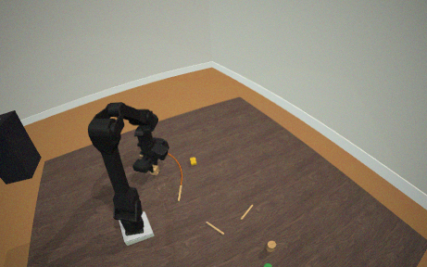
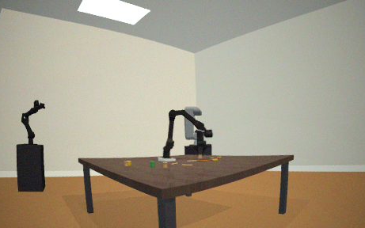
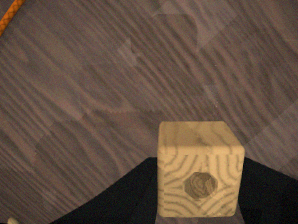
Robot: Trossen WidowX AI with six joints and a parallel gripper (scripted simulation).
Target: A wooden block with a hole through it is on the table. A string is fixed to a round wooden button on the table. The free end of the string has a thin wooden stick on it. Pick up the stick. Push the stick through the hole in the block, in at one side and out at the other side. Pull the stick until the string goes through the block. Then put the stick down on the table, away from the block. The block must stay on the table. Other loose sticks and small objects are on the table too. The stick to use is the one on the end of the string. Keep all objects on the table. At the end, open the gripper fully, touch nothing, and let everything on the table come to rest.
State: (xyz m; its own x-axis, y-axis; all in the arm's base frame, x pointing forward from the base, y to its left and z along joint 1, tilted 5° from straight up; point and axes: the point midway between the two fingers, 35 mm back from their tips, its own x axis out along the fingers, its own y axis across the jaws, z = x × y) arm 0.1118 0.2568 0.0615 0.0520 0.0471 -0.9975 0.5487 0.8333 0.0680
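Now: the yellow block 17 cm ahead of my gripper tip, 2 cm to the left of it and 2 cm below it. Also, from my gripper tip: wooden cylinder 47 cm to the right, 29 cm ahead, 1 cm below; then wooden block right at my gripper tip; then round wooden button 17 cm to the left, 5 cm ahead, 2 cm below.
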